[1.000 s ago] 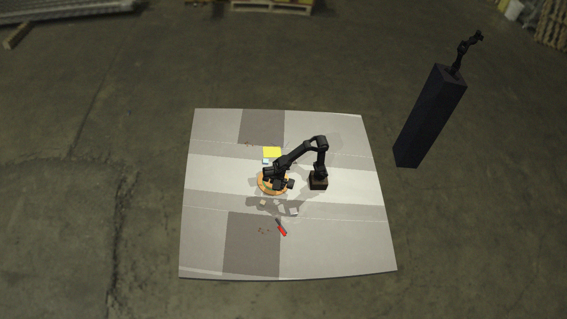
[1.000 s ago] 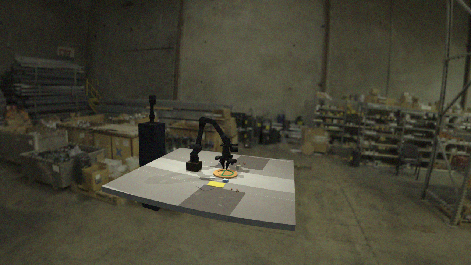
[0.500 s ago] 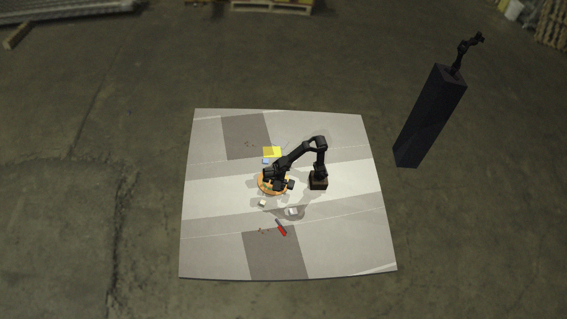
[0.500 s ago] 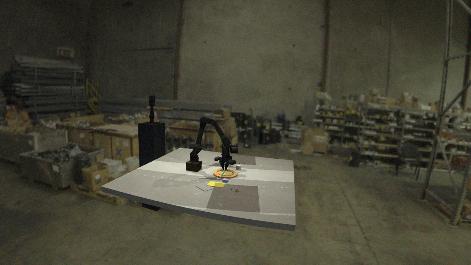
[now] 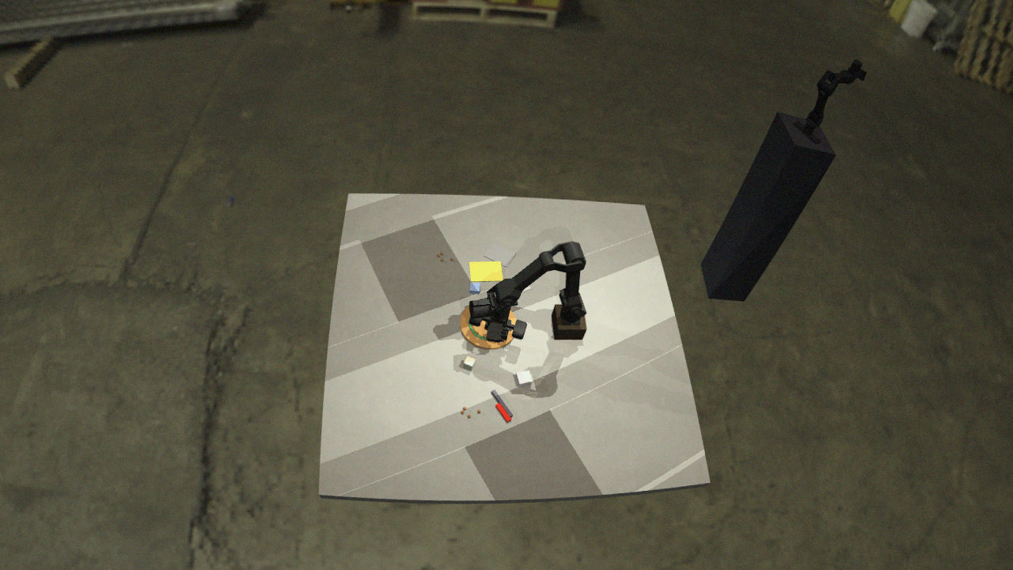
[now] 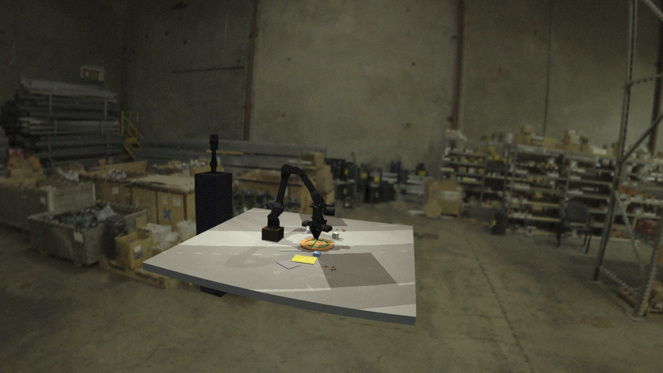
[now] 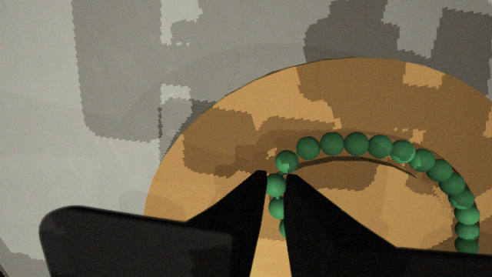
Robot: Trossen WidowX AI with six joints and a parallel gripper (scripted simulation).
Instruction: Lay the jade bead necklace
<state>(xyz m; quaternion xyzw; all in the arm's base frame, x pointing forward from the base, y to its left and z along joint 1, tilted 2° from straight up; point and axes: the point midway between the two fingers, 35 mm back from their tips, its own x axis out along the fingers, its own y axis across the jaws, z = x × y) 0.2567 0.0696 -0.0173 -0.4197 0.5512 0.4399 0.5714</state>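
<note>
My gripper tip is 9 cm short of the cream cube and 12 cm to the right of it. The rest, counted from my gripper tip: red-handled tool 3 cm behind, 27 cm to the left, 1 cm below; then white strip 8 cm behind, 21 cm to the right, 1 cm below; then blue block 8 cm ahead, 20 cm to the right, 1 cm below.
</note>
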